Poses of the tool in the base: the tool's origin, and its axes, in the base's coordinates. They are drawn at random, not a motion.
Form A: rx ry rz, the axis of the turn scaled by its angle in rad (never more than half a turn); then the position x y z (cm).
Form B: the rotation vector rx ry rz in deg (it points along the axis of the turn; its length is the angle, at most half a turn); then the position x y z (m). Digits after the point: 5 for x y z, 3 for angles.
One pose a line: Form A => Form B
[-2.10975 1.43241 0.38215 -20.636 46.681 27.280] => [-120.880 82.071 21.896 -0.20636 0.46681 0.27280]
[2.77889 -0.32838 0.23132 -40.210 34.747 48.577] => [159.219 -18.815 13.254 -0.40210 0.34747 0.48577]
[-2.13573 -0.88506 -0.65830 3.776 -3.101 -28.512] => [-122.368 -50.710 -37.718 0.03776 -0.03101 -0.28512]
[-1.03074 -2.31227 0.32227 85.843 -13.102 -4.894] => [-59.057 -132.483 18.465 0.85843 -0.13102 -0.04894]
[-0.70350 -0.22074 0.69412 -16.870 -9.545 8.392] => [-40.308 -12.647 39.770 -0.16870 -0.09545 0.08392]
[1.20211 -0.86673 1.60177 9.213 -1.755 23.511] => [68.876 -49.660 91.775 0.09213 -0.01755 0.23511]
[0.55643 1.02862 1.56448 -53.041 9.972 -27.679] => [31.881 58.936 89.638 -0.53041 0.09972 -0.27679]
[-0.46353 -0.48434 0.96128 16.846 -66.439 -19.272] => [-26.558 -27.751 55.077 0.16846 -0.66439 -0.19272]
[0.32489 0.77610 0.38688 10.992 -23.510 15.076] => [18.615 44.467 22.167 0.10992 -0.23510 0.15076]
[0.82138 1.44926 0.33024 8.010 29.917 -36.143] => [47.062 83.036 18.921 0.08010 0.29917 -0.36143]
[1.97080 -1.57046 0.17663 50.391 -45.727 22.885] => [112.919 -89.981 10.120 0.50391 -0.45727 0.22885]
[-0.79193 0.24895 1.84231 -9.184 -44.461 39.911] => [-45.374 14.264 105.557 -0.09184 -0.44461 0.39911]
